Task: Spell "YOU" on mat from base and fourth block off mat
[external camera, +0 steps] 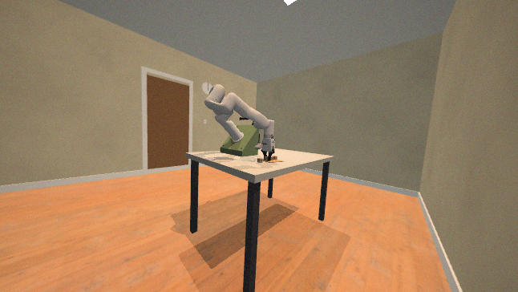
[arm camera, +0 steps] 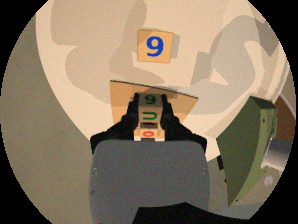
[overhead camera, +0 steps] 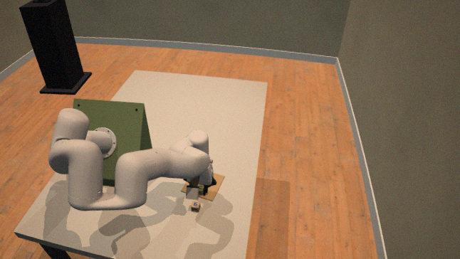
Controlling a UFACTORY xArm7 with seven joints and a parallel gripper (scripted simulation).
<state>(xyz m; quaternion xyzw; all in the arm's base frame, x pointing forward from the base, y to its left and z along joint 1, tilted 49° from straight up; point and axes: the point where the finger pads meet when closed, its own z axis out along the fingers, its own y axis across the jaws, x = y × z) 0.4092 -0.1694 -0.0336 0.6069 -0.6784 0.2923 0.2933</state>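
The red block lies 50 mm to the left of my hand and 10 mm below it. Round my hand: tan mat: 50 mm to the left, 20 mm below.
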